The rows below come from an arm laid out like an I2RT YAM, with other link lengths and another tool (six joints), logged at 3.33 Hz.
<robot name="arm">
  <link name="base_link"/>
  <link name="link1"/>
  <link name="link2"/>
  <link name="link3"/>
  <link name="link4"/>
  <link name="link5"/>
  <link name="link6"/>
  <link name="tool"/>
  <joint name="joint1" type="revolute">
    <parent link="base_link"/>
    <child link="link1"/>
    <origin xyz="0 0 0.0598" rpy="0 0 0"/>
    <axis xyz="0 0 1"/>
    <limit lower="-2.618" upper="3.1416"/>
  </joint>
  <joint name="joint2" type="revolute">
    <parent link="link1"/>
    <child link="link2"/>
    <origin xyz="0.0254 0.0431 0.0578" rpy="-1.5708 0 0"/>
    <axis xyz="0 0 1"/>
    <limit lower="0" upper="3.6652"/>
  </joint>
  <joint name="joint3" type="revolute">
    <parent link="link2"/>
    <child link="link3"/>
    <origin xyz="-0.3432 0 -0.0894" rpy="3.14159 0 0"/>
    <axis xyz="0 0 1"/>
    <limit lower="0" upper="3.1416"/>
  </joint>
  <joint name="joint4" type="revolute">
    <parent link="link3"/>
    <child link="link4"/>
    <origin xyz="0.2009 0.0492 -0.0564" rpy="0 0 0"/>
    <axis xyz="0 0 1"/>
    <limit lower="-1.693" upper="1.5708"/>
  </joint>
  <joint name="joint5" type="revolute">
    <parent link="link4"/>
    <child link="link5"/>
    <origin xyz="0.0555 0.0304 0.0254" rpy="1.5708 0 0"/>
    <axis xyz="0 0 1"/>
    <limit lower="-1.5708" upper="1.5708"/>
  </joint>
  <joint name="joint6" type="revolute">
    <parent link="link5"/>
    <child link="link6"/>
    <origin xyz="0.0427 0 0.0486" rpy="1.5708 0 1.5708"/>
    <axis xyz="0 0 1"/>
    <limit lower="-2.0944" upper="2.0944"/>
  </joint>
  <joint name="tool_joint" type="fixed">
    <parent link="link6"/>
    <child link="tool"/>
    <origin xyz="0.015 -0.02 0.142" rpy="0 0.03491 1.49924"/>
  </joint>
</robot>
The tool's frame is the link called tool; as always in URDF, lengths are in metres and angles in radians.
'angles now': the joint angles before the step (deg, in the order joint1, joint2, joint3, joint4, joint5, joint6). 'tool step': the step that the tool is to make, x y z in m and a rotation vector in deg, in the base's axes. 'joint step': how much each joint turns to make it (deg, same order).
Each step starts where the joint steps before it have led.
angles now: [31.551, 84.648, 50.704, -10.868, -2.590, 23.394]
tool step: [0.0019, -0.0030, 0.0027, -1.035, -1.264, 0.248]
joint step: [-0.242, -0.312, -0.034, 0.205, 0.733, -1.444]
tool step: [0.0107, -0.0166, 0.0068, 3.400, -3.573, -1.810]
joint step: [-4.799, -1.375, -3.354, 6.689, -3.054, -1.070]
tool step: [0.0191, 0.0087, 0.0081, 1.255, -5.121, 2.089]
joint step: [-1.151, 2.085, -0.973, 7.922, -1.909, -2.857]
